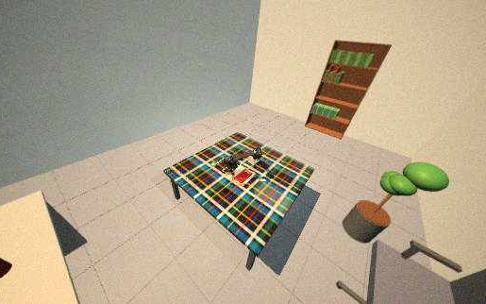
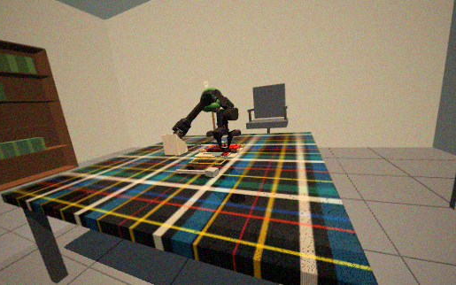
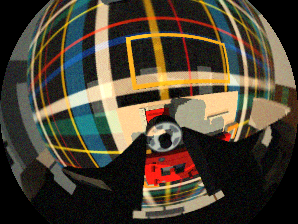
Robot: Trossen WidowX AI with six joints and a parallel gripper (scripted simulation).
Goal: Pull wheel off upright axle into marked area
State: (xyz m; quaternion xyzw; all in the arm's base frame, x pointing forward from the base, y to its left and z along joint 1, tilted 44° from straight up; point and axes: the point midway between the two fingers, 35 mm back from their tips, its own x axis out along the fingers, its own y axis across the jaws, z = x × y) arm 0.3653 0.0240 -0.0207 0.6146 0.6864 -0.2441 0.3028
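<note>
My gripper tip is now 1 cm above the upright axle. Also, from my gripper tip: wheel right at my gripper tip.
</note>
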